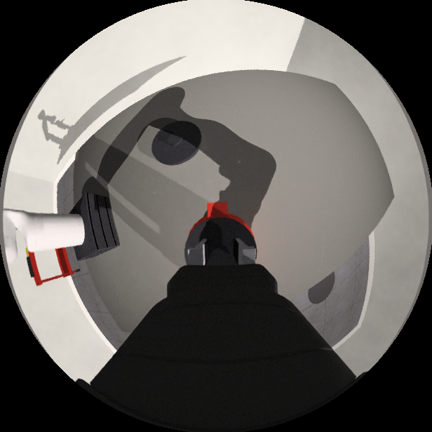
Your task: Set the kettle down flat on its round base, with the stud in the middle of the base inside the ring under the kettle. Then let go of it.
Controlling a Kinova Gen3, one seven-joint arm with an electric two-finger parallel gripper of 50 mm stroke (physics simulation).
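Observation:
The kettle [217,209] shows below the gripper as a red spout and a red curved rim around a black round part. Its underside and the ring there are hidden. My gripper [220,246] is partly open, its two grey fingertips apart on either side of the black part. No grip shows, and how deep the black part sits between them is hard to tell. The round base [186,151] is a dark disc lying up and left of the kettle and apart from it, partly in shadow. The small stud [174,140] shows faintly in its middle.
A black slotted block [100,225] stands at the left edge of the grey table top [320,150]. A white cylindrical object [55,231] reaches in from the left beside it. A red frame [62,261] is below that. Broad shadows of the arm cross the table.

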